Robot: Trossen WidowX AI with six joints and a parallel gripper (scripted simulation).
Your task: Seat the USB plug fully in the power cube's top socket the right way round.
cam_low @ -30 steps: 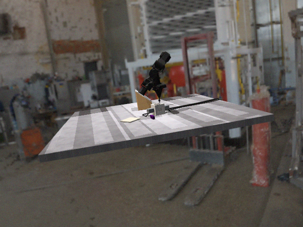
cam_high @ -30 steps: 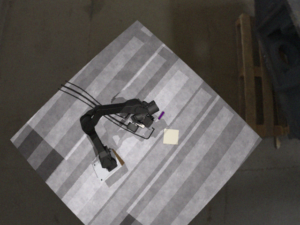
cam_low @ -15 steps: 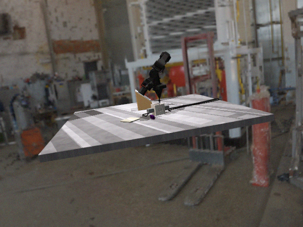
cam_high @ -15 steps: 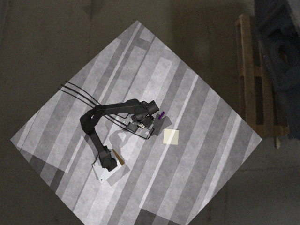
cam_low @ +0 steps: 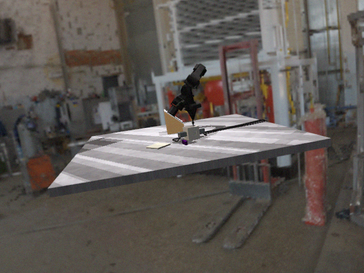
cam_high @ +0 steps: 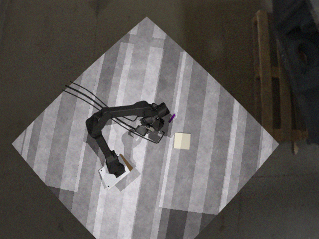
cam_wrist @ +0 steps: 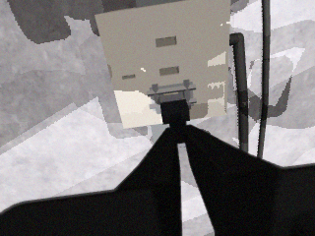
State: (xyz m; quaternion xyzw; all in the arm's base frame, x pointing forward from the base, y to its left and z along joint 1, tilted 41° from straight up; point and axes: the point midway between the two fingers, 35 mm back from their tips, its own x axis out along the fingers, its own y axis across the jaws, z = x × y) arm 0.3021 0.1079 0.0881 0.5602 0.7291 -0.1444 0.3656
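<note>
Now: the dark USB plug 2 cm below my gripper tip. Also, from my gripper tip: small purple block: 14 cm ahead, 10 cm below, 7 cm to the right; then cream flat pad: 22 cm to the right, 11 cm below, 11 cm ahead.
</note>
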